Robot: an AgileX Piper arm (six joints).
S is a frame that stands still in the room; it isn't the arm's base.
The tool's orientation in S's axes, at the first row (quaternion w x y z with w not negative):
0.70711, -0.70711, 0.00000, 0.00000
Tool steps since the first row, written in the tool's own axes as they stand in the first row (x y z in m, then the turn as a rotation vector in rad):
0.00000, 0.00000, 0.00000, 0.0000, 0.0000, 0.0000
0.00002, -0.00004, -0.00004, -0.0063, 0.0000, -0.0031
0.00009, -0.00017, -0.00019, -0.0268, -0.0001, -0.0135
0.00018, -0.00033, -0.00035, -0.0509, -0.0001, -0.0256
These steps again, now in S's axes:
0.00000, 0.00000, 0.00000, 0.0000, 0.0000, 0.0000
0.00002, -0.00004, 0.00004, -0.0063, -0.0031, 0.0000
0.00009, -0.00019, 0.00017, -0.0268, -0.0135, 0.0001
0.00018, -0.00035, 0.00033, -0.0509, -0.0256, 0.0001

